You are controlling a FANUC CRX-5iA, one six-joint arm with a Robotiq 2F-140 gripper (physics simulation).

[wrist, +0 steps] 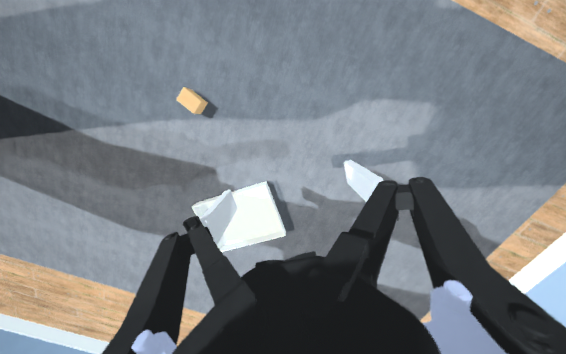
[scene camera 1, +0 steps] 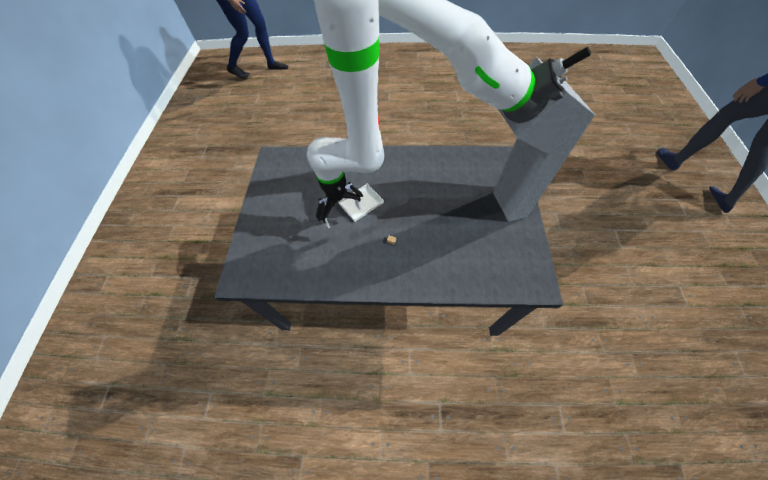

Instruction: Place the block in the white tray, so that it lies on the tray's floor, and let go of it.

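A small orange-tan block lies on the dark table, apart from the tray and in front of it to the right in the scene view. The square white tray stands on the table with low walls, and no block shows in it. My gripper is wide open and empty. It hangs above the table at the tray's left side in the scene view. One fingertip overlaps the tray in the wrist view, and part of the tray is hidden behind the fingers.
The dark grey table carries the block and tray. A grey pedestal holding the arm's base stands at the table's right side. Two people's legs show on the floor beyond the table.
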